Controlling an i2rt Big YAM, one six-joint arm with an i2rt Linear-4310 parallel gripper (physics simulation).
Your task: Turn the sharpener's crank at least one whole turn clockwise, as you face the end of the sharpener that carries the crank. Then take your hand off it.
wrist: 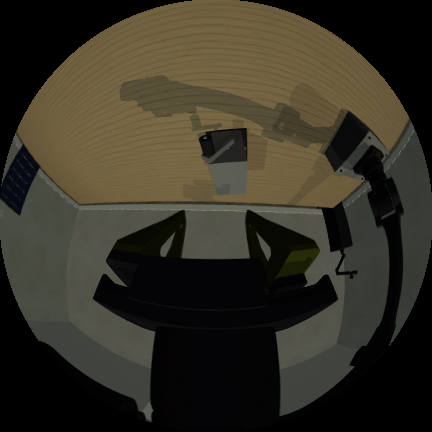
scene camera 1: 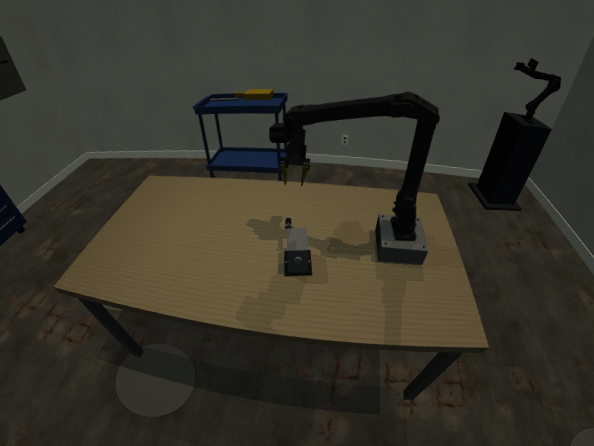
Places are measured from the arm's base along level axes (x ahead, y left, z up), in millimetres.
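Pixels of known places: gripper, fingertip midpoint: (wrist: 215, 215) (scene camera 1: 293, 185); arm's base at its link origin: (wrist: 367, 159) (scene camera 1: 402, 229).
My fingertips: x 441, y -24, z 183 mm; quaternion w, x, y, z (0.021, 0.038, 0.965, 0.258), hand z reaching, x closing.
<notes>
Ahead of a thing's pixels: the offset from my fingertips to its top centre. "spot": to the spot under its first point. Level surfaces: height alone.
The sharpener @[spot: 19 mm back, 138 mm left, 143 mm down] (scene camera 1: 297, 240) (wrist: 231, 178) stands upright on the wooden table @[271 mm down] (scene camera 1: 200, 280) (wrist: 300, 60), a pale body with a dark face at the near side in the scene view. Its crank arm (wrist: 220, 151) shows in the wrist view, slanting across the dark crank end. The black crank knob @[21 mm ahead, 34 mm left, 139 mm down] (scene camera 1: 288, 221) (wrist: 206, 145) sits at the upper left of the sharpener in both views. My gripper (scene camera 1: 294, 184) (wrist: 215, 215) is open and empty. It hangs well above the table, behind and above the sharpener in the scene view, apart from the crank.
The arm's base box (scene camera 1: 401, 250) (wrist: 345, 145) stands on the table right of the sharpener. Behind the table are a blue cart (scene camera 1: 242, 106) with a yellow item (scene camera 1: 259, 94) on top, and a black pedestal (scene camera 1: 512, 160) with a small arm on it.
</notes>
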